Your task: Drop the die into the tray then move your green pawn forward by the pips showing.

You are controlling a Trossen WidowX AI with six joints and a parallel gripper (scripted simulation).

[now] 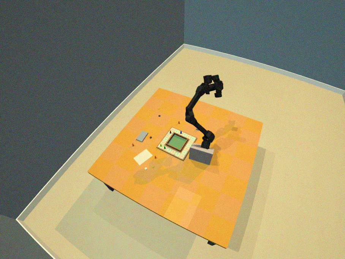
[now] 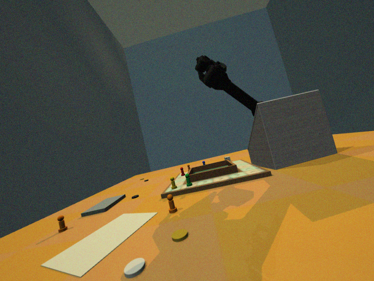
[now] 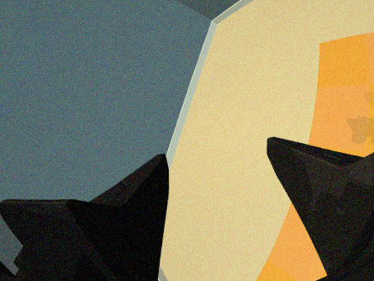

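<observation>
Right now my gripper tip is 100 mm short of the white die, 200 mm to the right of it and 450 mm above it. Also, from my gripper tip: red pawn (310 mm ahead, 380 mm to the left, 440 mm below); then green-floored tray (200 mm ahead, 440 mm to the left, 460 mm below); then blue pawn (220 mm ahead, 330 mm to the left, 440 mm below).
</observation>
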